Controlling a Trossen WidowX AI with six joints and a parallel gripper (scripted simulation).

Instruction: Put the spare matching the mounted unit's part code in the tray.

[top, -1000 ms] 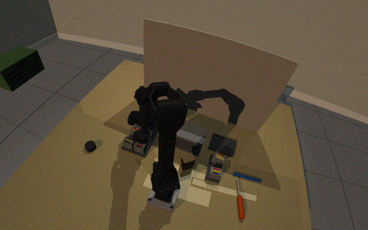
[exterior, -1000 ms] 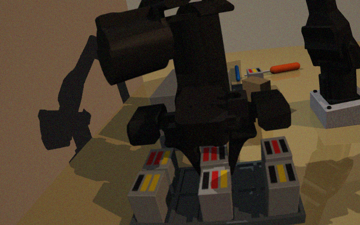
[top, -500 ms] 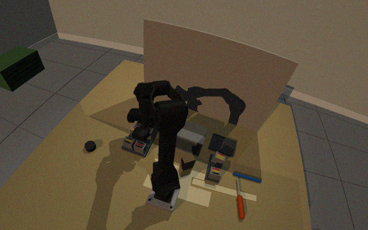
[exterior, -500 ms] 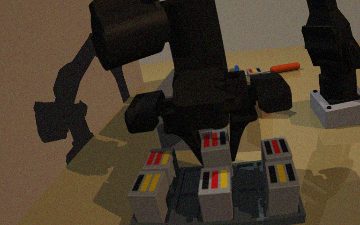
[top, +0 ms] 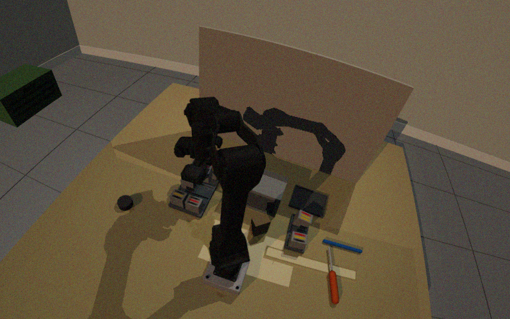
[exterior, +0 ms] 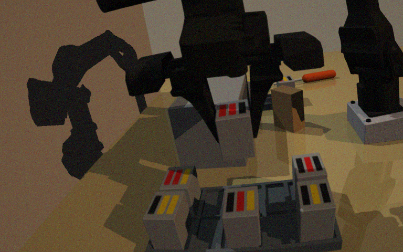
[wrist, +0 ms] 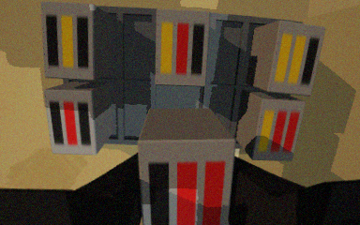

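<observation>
My gripper tip is 10 cm short of the dark tray, 36 cm to the left of it and 9 cm above it. Round my gripper tip: dark rack: 3 cm to the left, 9 cm below; then mounted unit: 5 cm ahead, 17 cm to the right, 4 cm below; then beige wall panel: 28 cm ahead, 19 cm to the right, 13 cm above.
</observation>
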